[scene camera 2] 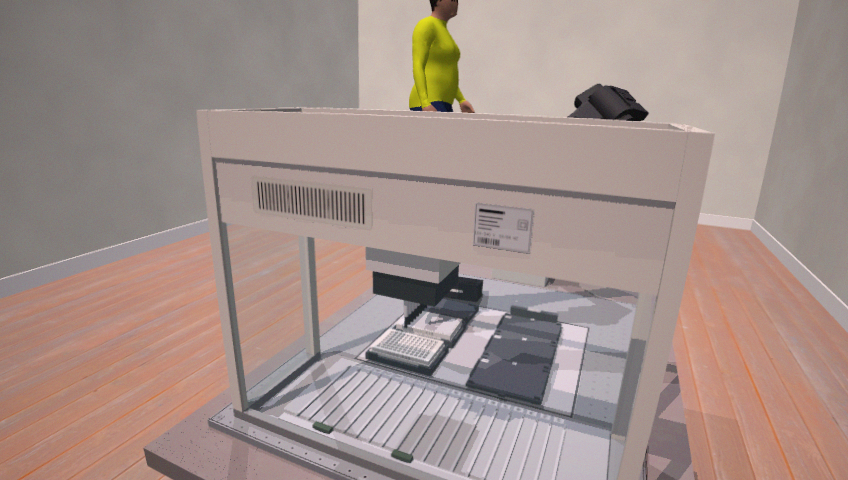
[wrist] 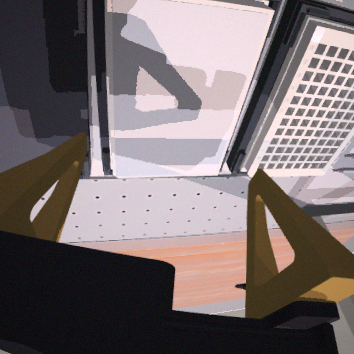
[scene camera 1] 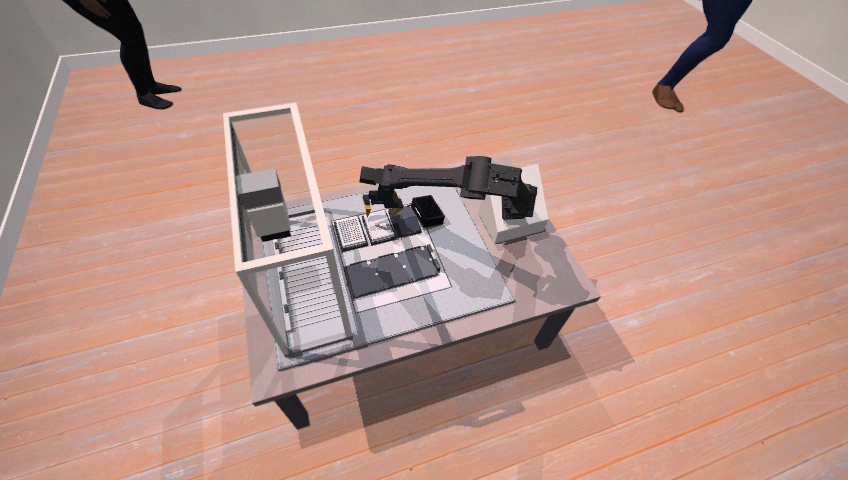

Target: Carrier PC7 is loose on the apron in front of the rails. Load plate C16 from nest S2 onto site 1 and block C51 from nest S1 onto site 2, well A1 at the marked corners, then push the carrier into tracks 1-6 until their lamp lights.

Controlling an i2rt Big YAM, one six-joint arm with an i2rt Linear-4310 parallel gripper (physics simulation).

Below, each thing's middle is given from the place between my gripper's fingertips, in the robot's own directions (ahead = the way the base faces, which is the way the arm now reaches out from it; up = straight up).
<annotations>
I see my gripper 190 mm past the black well plate (scene camera 1: 426, 209), 20 mm to the left of it and 30 mm above it. From my hand the other things lie so: grey head (scene camera 1: 270, 222) (330 mm ahead, 170 mm to the left, 270 mm above); then dark carrier (scene camera 1: 365, 277) (10 mm behind, 220 mm to the left, 40 mm below).
</annotations>
